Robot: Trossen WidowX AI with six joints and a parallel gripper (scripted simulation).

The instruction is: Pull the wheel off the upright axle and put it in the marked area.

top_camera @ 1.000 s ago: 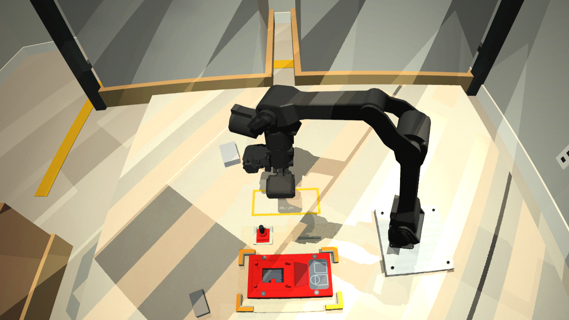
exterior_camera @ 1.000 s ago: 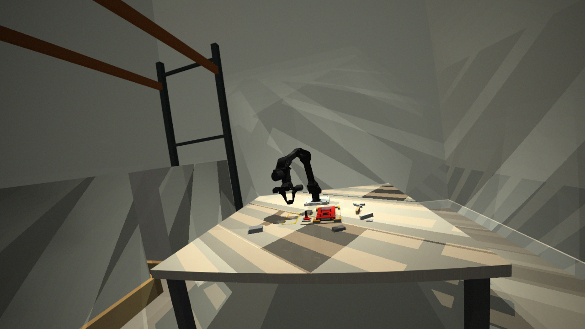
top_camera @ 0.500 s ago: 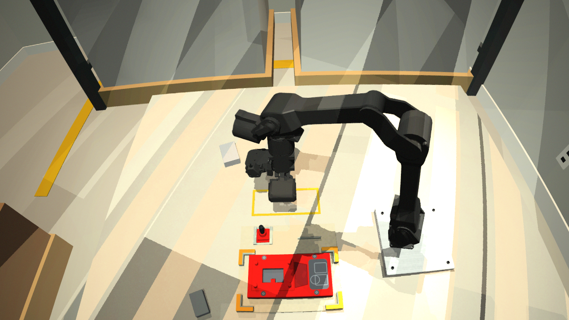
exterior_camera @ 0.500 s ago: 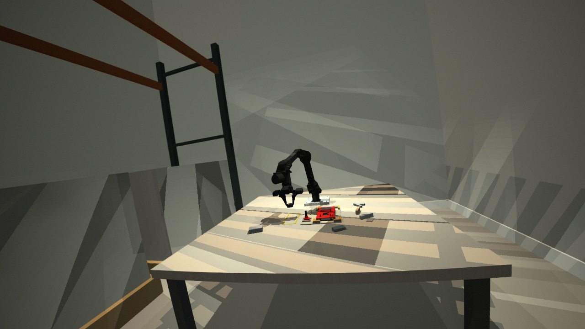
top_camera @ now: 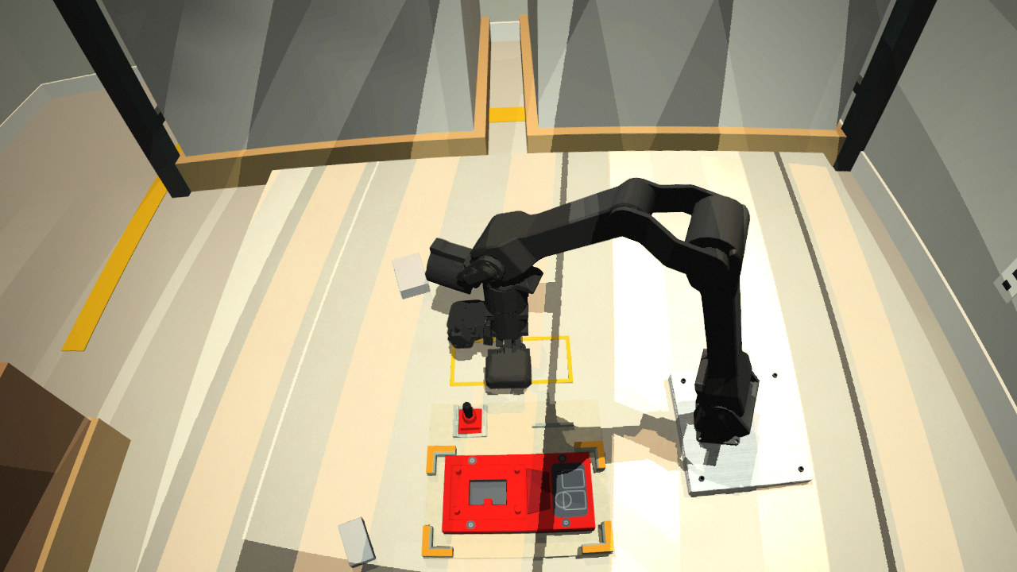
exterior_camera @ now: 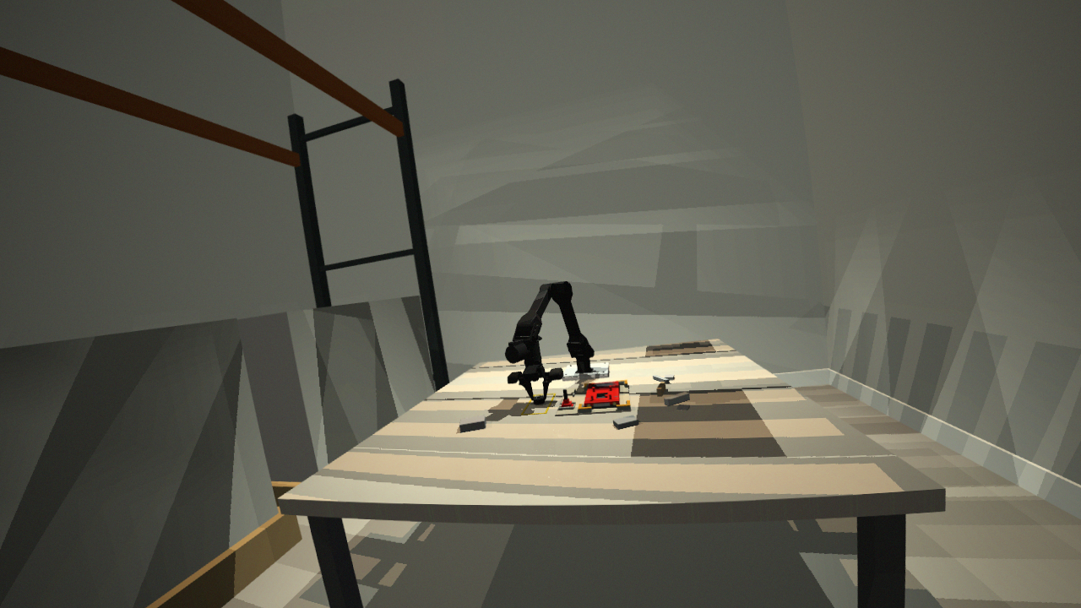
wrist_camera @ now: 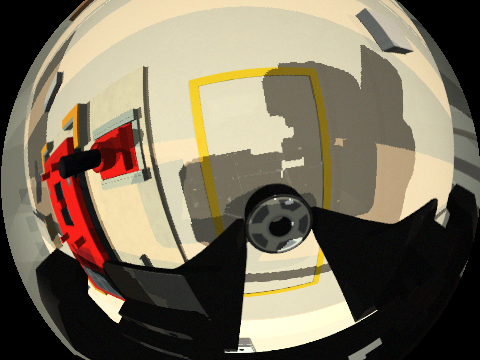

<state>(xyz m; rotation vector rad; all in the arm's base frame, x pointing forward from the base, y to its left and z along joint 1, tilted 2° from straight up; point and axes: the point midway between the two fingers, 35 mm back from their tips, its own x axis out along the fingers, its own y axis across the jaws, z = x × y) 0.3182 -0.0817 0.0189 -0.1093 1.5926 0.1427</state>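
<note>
Right now my gripper tip is right at the grey wheel.
</note>
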